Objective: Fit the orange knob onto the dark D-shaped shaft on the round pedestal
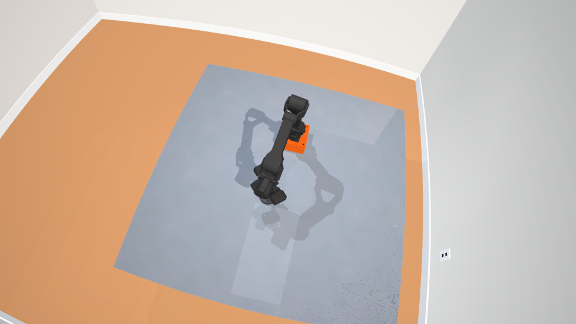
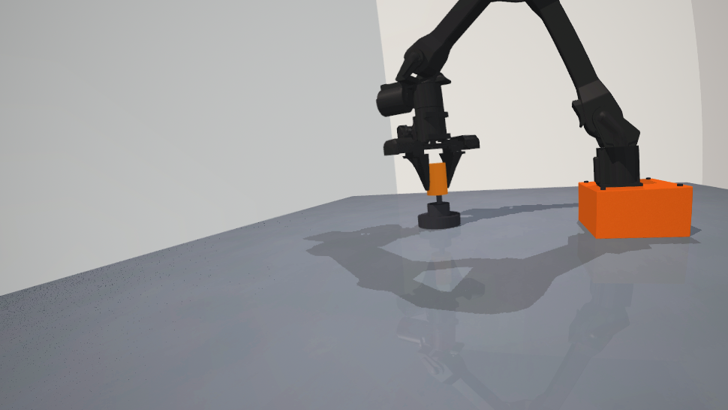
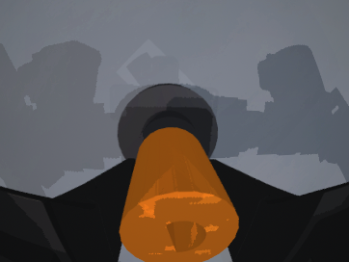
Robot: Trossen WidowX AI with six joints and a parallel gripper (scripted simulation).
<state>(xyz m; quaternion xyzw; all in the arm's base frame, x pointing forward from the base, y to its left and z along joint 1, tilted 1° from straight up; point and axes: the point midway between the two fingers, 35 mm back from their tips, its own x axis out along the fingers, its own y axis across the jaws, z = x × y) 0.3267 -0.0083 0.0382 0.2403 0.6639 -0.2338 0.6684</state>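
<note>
The orange knob lies 20 mm above my gripper tip. The rest, counted from my gripper tip: round dark pedestal: 40 mm below.
</note>
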